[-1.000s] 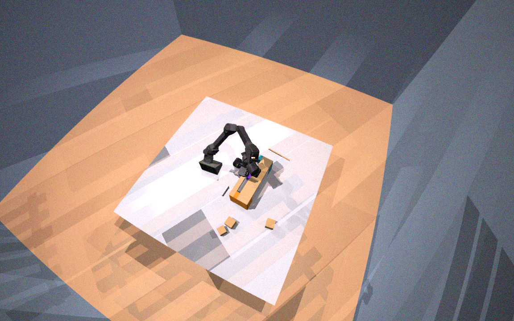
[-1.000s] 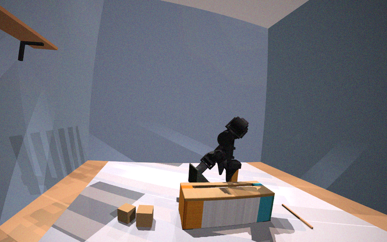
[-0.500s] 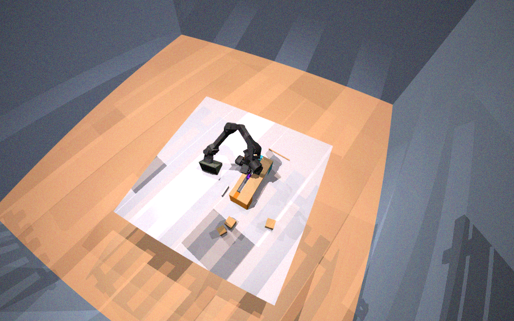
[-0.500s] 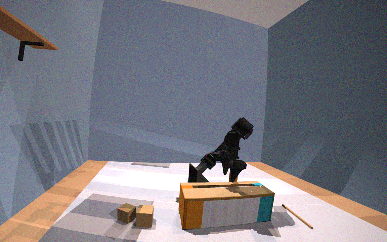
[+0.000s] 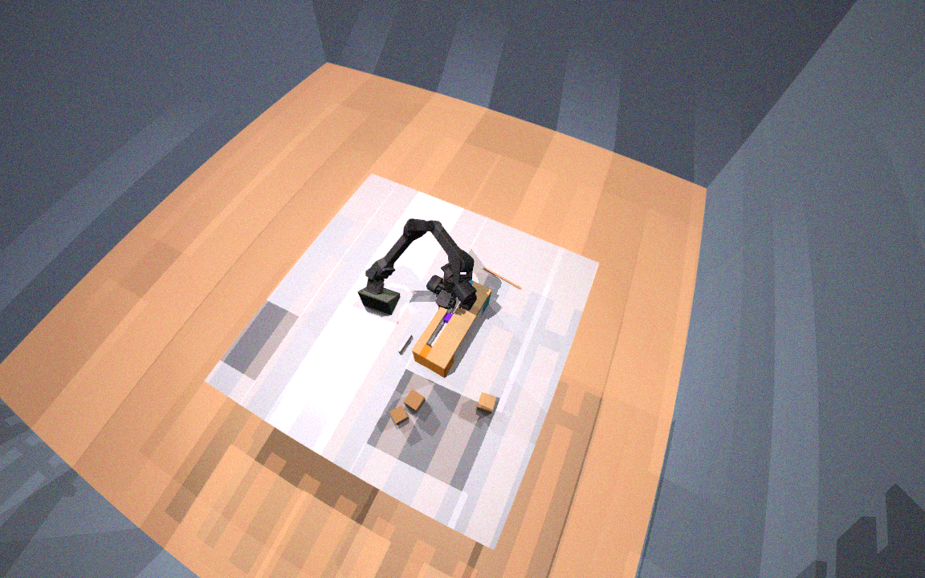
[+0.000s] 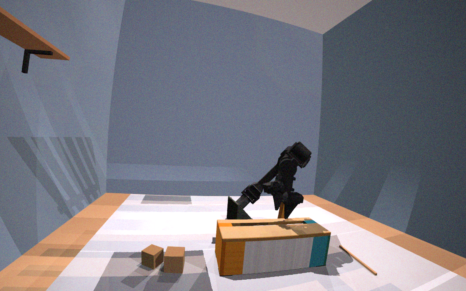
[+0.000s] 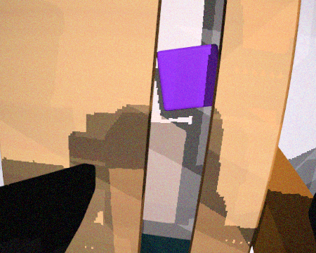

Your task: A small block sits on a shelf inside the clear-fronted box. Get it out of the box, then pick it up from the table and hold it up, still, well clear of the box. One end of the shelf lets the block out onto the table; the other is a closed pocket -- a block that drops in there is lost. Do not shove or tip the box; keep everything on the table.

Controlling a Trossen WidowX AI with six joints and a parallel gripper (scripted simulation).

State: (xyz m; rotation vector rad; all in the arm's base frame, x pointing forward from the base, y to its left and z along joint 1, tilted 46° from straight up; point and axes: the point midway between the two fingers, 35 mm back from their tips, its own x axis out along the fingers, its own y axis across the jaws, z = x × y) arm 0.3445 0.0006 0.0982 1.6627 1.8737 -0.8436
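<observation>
Now: gripper tip 7 cm above the purple block, 4 cm to the left of it and 1 cm short of it. The rest, counted from my gripper tip: orange bar 5 cm below, 5 cm behind, 4 cm to the left; box 10 cm below, 4 cm to the right.
</observation>
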